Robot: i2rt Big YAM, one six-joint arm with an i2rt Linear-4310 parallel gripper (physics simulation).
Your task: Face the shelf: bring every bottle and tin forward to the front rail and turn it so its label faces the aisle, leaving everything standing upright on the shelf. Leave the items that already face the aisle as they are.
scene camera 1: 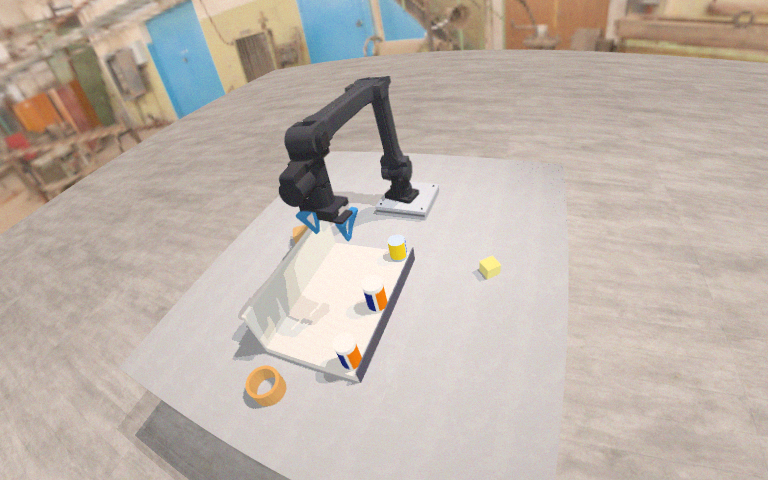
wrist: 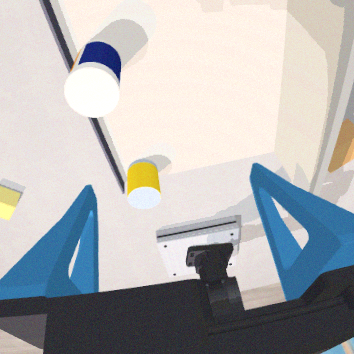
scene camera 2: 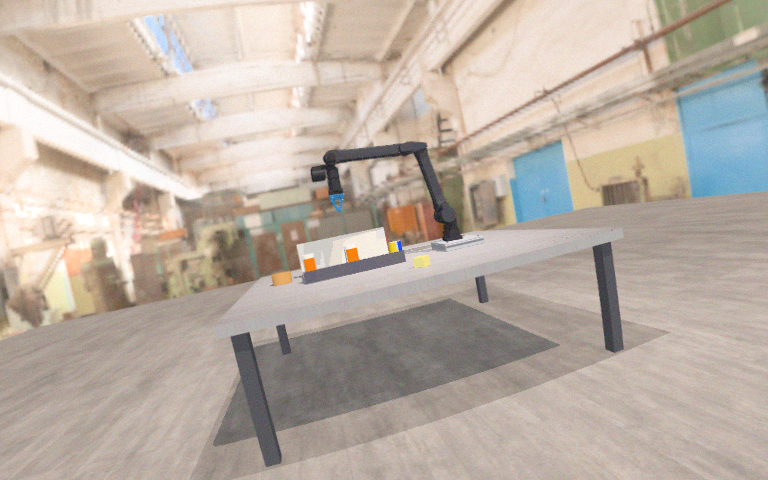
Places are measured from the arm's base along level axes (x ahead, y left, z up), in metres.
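Where they show: gripper, fingertip midpoint: (scene camera 1: 333, 236) (wrist: 173, 180) (scene camera 2: 339, 211); arm's base, origin of the base link: (scene camera 1: 402, 195) (wrist: 208, 252) (scene camera 2: 452, 239).
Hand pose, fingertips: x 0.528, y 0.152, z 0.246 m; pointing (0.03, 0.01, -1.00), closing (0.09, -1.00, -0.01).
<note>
Things, the pixels of their centre, and the offset from my fingertips.
- yellow tin, body centre: (wrist: 142, 183) (scene camera 1: 397, 248) (scene camera 2: 396, 249) dx -0.225, dy +0.013, dz -0.224 m
- middle white-capped bottle, body centre: (wrist: 95, 74) (scene camera 1: 375, 294) (scene camera 2: 351, 255) dx -0.022, dy +0.065, dz -0.209 m
- such bottle, body centre: (scene camera 1: 348, 352) (scene camera 2: 309, 265) dx +0.165, dy +0.111, dz -0.211 m
- orange ring, body centre: (scene camera 1: 266, 385) (scene camera 2: 281, 278) dx +0.344, dy -0.051, dz -0.260 m
- yellow cube, body centre: (wrist: 2, 202) (scene camera 1: 489, 267) (scene camera 2: 421, 261) dx -0.301, dy +0.300, dz -0.266 m
- orange object, body centre: (wrist: 338, 145) (scene camera 1: 305, 234) dx -0.188, dy -0.389, dz -0.260 m
The shelf (scene camera 1: 390, 313) (scene camera 2: 353, 268) (wrist: 105, 145) has a dark front rail. A yellow tin (scene camera 1: 397, 249) (scene camera 2: 393, 247) (wrist: 143, 179) stands upright at the end near the arm's base. In the second scene view its yellow side shows, with a blue patch at the right. A middle white-capped bottle (scene camera 1: 374, 296) (scene camera 2: 352, 254) (wrist: 92, 92) stands near the rail, orange toward the aisle and navy on another side. Another such bottle (scene camera 1: 348, 355) (scene camera 2: 309, 263) stands upright at the far end by the rail, orange toward the aisle. My gripper (scene camera 1: 333, 234) (scene camera 2: 338, 210) (wrist: 173, 180) is open and empty, high above the shelf.
The shelf's pale back panel (scene camera 1: 291, 277) (scene camera 2: 368, 240) rises opposite the rail. An orange ring (scene camera 1: 277, 390) (scene camera 2: 281, 278) lies beyond the far end. A yellow cube (scene camera 1: 489, 267) (scene camera 2: 421, 261) lies on the aisle side. An orange object (scene camera 1: 298, 233) (wrist: 342, 147) is behind the back panel.
</note>
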